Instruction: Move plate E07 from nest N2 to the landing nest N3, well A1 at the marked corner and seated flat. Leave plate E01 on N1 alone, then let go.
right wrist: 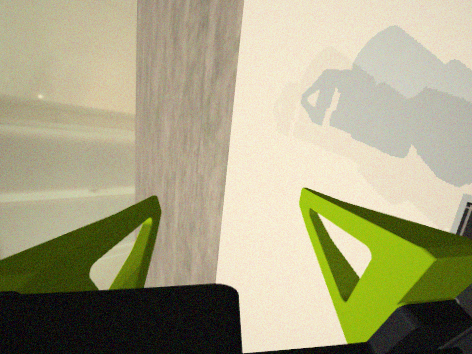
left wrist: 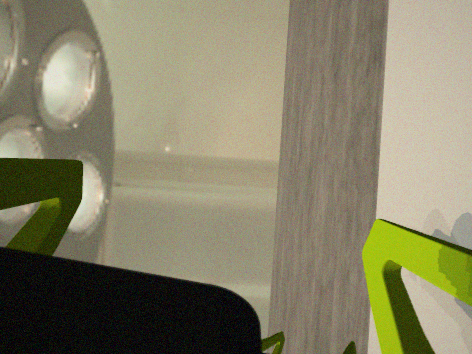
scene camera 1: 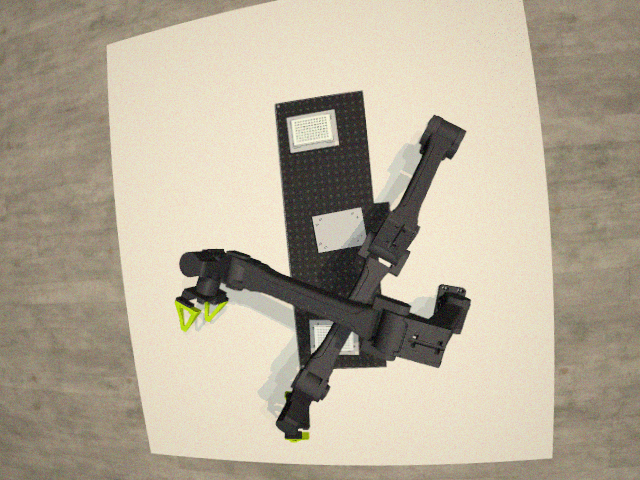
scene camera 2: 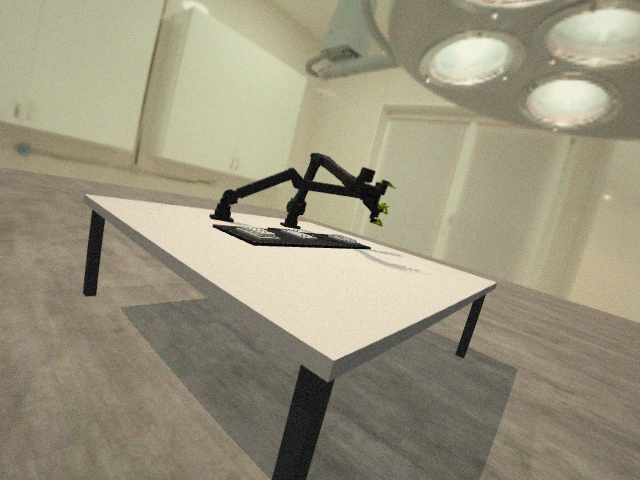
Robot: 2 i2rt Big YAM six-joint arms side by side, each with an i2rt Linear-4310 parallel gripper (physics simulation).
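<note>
Two white well plates sit in grey nests on a black perforated board (scene camera 1: pixel 325 180): one plate (scene camera 1: pixel 312 128) near its upper end, the other plate (scene camera 1: pixel 321 333) near its lower end, partly hidden under an arm. A bare grey nest (scene camera 1: pixel 336 230) lies between them, with no plate on it. Labels and the marked corner cannot be read, so I cannot tell E07 from E01. My left gripper (scene camera 1: pixel 196 324) (left wrist: pixel 229 208) is open and empty, left of the board. My right gripper (scene camera 1: pixel 292 415) (right wrist: pixel 230 199) is open and empty, beyond the board's lower end. Both are raised above the table.
The two arms cross over the lower half of the board in scene camera 1. The white table (scene camera 1: pixel 206 155) (scene camera 2: pixel 310 289) (right wrist: pixel 280 165) carries their shadows. The right gripper's green fingers show at the bottom of the left wrist view. A large lamp (scene camera 2: pixel 516 72) hangs in scene camera 2.
</note>
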